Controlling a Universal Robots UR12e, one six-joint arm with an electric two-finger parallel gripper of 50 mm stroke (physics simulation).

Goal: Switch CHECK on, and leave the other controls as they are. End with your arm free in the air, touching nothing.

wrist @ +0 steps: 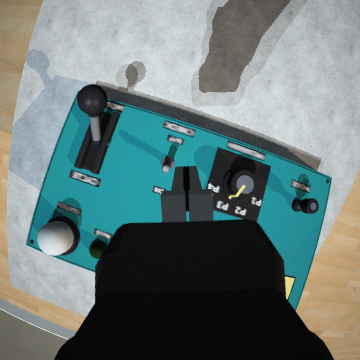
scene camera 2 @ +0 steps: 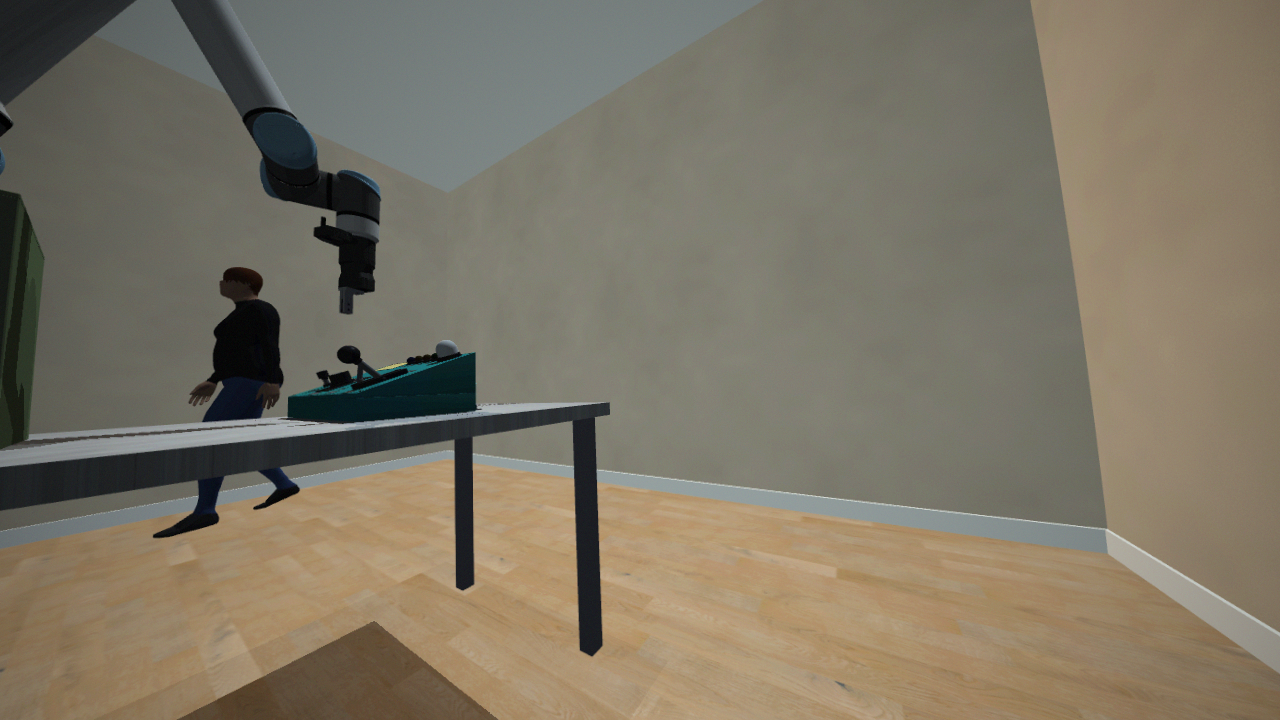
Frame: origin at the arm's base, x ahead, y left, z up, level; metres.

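Seen in the pictures: gripper, fingertip midpoint: (wrist: 185, 179) (scene camera 2: 346, 313).
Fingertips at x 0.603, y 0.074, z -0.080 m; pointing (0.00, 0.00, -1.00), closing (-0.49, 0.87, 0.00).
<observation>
Offsets run from my fingertips to a thing's middle. "spot": to the spot under its first point.
The teal control panel {0.080 m ahead, 0.053 m left, 0.181 m down} (scene camera 2: 429, 394) (wrist: 130, 195) stands on the table. In the wrist view its small metal CHECK toggle {0.028 m ahead, 0.016 m right, 0.150 m down} (wrist: 167, 164) has its tip leaning toward the ON label {spot: 0.073 m ahead, 0.008 m right, 0.160 m down} (wrist: 159, 190), away from the OFF label {spot: 0.005 m back, 0.020 m right, 0.190 m down} (wrist: 175, 140). My gripper (scene camera 2: 346, 312) (wrist: 185, 179) is shut and empty, in the air above the panel with a visible gap below its fingertips. The black-knobbed lever (scene camera 2: 349, 355) (wrist: 92, 101) leans toward its HOLD end. The PROGRAM knob {0.000 m ahead, 0.101 m left, 0.146 m down} (wrist: 245, 185) has its yellow pointer toward P3. The gripper body hides part of the panel.
A white dome button {spot: 0.183 m ahead, 0.144 m right, 0.092 m down} (scene camera 2: 445, 347) (wrist: 55, 237), a dark green lamp {spot: 0.181 m ahead, 0.054 m right, 0.102 m down} (wrist: 97, 249) and the black MODE control {0.012 m back, 0.221 m left, 0.162 m down} (wrist: 306, 205) are on the panel. The table (scene camera 2: 537, 415) (wrist: 165, 40) carries it. A person (scene camera 2: 246, 349) appears behind the table; a green cabinet (scene camera 2: 17, 331) is at the left.
</observation>
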